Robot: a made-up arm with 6 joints.
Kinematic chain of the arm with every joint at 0, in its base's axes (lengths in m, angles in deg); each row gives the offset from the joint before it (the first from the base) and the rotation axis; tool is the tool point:
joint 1: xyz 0 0 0.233 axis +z
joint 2: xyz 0 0.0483 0 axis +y
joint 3: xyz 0 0 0.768 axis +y
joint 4: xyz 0 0 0.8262 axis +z
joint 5: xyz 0 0 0 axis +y
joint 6: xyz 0 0 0.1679 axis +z
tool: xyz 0 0 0
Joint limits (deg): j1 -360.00..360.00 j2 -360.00..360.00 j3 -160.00..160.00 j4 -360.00..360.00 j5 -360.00..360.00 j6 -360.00..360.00
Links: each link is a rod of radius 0.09 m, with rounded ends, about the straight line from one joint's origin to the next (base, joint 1, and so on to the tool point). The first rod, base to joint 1, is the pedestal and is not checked.
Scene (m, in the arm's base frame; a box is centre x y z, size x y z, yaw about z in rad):
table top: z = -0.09
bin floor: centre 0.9 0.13 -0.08 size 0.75 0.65 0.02 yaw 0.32
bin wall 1: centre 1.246 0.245 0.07 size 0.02 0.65 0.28 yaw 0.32
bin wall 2: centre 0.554 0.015 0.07 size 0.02 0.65 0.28 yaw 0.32
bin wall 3: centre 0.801 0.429 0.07 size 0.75 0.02 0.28 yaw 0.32
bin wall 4: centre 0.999 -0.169 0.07 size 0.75 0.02 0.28 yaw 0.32
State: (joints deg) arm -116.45 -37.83 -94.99 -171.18 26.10 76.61
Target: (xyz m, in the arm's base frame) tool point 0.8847 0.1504 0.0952
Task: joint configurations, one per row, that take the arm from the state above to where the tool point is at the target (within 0.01 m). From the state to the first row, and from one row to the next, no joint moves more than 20 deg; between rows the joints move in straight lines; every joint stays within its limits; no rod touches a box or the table.
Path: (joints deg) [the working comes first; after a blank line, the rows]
Joints at the target: -167.65 -28.15 -113.57 -176.03 30.72 76.61
Straight joint move there: touches bin wall 3.

1: -125.51 -18.79 -96.00 -186.74 21.29 84.19
2: -134.58 0.25 -97.01 -202.31 16.49 91.77
3: -143.64 19.29 -98.03 -217.87 11.68 99.35
4: -152.71 38.34 -99.04 -233.44 6.88 106.94
5: -161.77 57.38 -100.05 -249.00 2.07 114.52
6: -170.84 76.42 -101.06 -264.56 -2.74 122.10
7: -170.30 58.99 -103.15 -249.81 2.84 114.52
8: -169.77 41.56 -105.23 -235.05 8.42 106.94
9: -169.24 24.13 -107.32 -220.30 13.99 99.35
10: -168.71 6.70 -109.40 -205.54 19.57 91.77
11: -168.18 -10.73 -111.49 -190.78 25.14 84.19
12: -167.65 -28.15 -113.57 -176.03 30.72 76.61

